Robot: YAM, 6 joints.
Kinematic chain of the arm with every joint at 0, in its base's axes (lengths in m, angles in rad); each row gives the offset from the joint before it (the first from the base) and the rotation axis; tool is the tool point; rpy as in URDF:
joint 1: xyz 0 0 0.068 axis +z
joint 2: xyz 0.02 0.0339 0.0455 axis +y
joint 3: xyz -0.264 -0.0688 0 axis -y
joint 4: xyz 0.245 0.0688 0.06 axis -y
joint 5: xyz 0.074 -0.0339 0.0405 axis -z
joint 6: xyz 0.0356 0 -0.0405 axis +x
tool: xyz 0 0 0 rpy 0 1.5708 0
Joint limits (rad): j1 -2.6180..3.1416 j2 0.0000..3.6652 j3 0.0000..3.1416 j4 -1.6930..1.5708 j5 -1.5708..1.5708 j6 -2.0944..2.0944
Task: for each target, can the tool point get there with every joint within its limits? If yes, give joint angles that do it. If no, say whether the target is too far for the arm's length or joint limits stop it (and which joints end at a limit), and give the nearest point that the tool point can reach.
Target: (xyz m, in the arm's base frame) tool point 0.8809 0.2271 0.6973
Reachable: no: too far | nearest point 0.5261 0.1356 0.4568 | short by 0.438 m
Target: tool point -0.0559 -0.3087 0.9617
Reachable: no: too far | nearest point -0.0401 -0.2212 0.7049 | short by 0.272 m
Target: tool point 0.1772 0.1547 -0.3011
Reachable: yes | joints 0.6759 3.3582 1.4373 0.2101 -0.2801 -0.9238
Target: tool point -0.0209 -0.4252 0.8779
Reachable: no: too far | nearest point -0.0154 -0.3130 0.6663 | short by 0.240 m
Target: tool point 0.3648 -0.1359 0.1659
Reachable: yes | joints -0.4040 1.8911 0.9019 0.7332 -0.5454 -0.5490
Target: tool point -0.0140 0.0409 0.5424
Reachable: yes | joints -1.4531 0.4476 1.2433 0.3251 0.2578 -1.2442
